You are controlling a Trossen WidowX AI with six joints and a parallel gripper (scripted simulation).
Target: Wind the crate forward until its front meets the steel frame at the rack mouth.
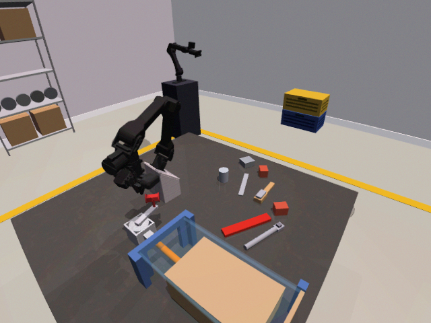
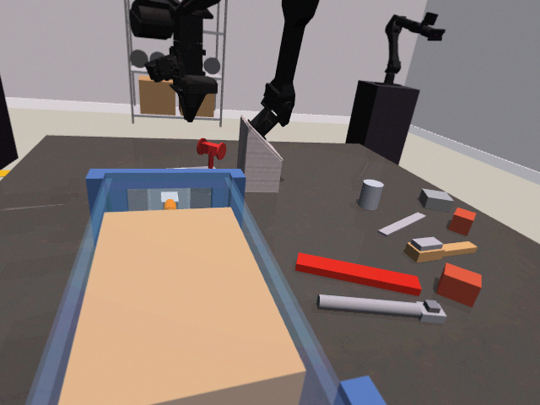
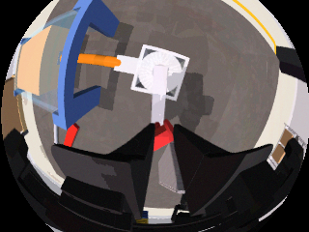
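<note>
The red knob is 8 cm below my gripper tip, 5 cm to the left of it and 2 cm behind it. Also, from my gripper tip: winch handle: 11 cm below, 2 cm to the left, 1 cm behind; then white winch: 18 cm below, 5 cm to the right; then clear-panelled cubby: 42 cm ahead, 10 cm below.
</note>
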